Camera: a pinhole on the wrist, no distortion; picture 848 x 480 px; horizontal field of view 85.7 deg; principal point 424.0 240.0 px. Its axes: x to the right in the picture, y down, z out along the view. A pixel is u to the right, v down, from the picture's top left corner.
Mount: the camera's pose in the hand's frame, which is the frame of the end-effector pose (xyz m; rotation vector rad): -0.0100 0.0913 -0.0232 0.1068 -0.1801 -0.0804
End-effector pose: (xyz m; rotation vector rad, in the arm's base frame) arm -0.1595 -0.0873 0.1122 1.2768 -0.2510 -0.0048
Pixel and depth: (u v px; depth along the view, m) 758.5 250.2 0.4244
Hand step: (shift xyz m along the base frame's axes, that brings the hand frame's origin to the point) 0.1232 -0.4445 0.1884
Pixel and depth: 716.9 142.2 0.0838
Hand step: 0.0047 -0.0484 0.0796
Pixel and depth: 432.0 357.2 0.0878
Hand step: -0.0489 -0.0279 0.1124
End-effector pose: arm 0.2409 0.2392 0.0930 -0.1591 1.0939 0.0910
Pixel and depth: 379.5 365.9 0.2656
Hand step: 0.1534 0.1798 0.1664
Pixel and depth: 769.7 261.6 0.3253
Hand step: 0.3687 0.1097 -0.0056
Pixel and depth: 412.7 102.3 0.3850
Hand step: 0.2613 -0.0007 0.2442
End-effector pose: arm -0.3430 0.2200 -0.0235 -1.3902 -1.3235 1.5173
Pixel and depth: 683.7 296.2 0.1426
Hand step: -0.1243 -0.0103 -0.1076
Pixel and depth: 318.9 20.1 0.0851
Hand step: -0.0346 -0.0678 -0.0336
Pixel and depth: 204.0 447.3 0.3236
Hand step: -0.2003 -0.3187 -0.1757
